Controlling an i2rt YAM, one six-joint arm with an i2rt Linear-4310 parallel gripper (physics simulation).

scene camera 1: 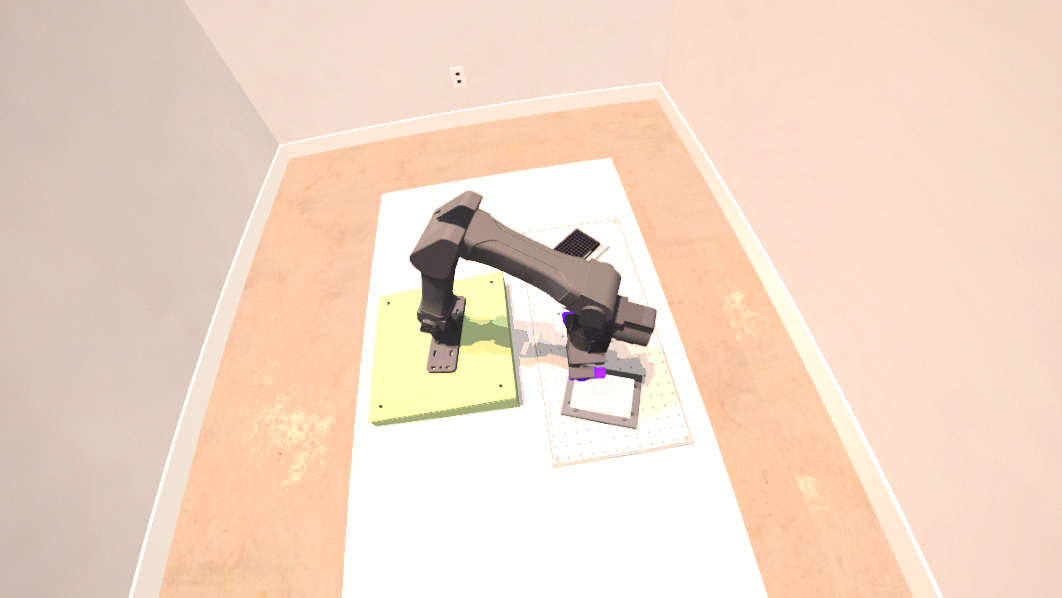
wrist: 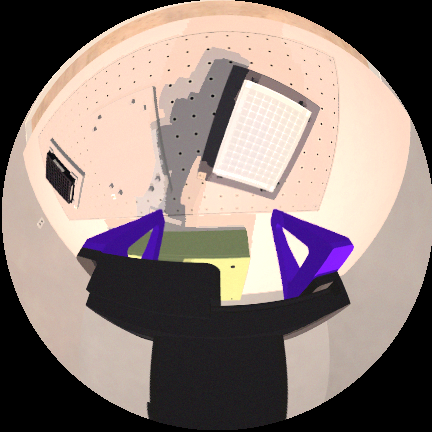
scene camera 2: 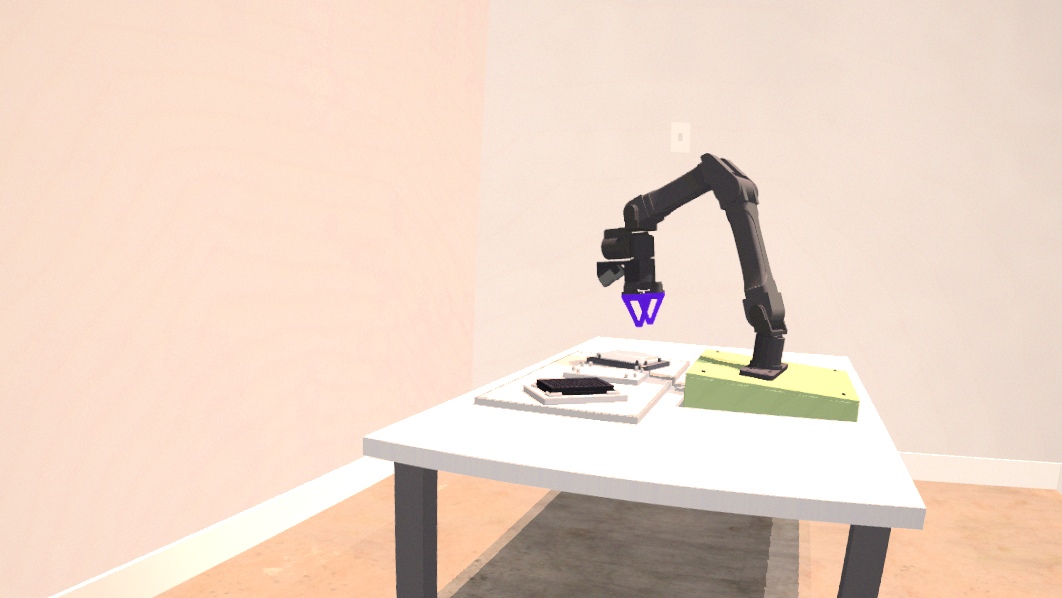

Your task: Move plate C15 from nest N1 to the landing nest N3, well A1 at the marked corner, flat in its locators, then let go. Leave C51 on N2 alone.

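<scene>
A white plate point(scene camera 1: 603, 395) point(scene camera 2: 631, 355) point(wrist: 262, 137) lies flat in a dark nest point(scene camera 1: 600, 420) point(wrist: 226, 117). A black plate point(scene camera 1: 578, 243) point(scene camera 2: 574, 385) point(wrist: 60, 179) sits in a light nest point(scene camera 2: 583, 398) point(wrist: 79, 186) at the board's other end. A pale nest with pins point(scene camera 2: 605, 375) point(wrist: 125, 145) holds no plate and stands between them; the arm hides most of it in scene camera 1. No labels or A1 marks are readable, so I cannot tell which plate is C15. My gripper point(scene camera 1: 584, 347) point(scene camera 2: 644, 323) point(wrist: 217, 214) is open and empty, high above the board beside the white plate.
A perforated board point(scene camera 1: 620, 446) point(scene camera 2: 505, 401) point(wrist: 327, 165) carries the nests on the white table point(scene camera 1: 520, 520) point(scene camera 2: 668, 453). The arm's green base block point(scene camera 1: 445, 401) point(scene camera 2: 772, 401) point(wrist: 232, 282) stands beside the board. The arm reaches over the board from there.
</scene>
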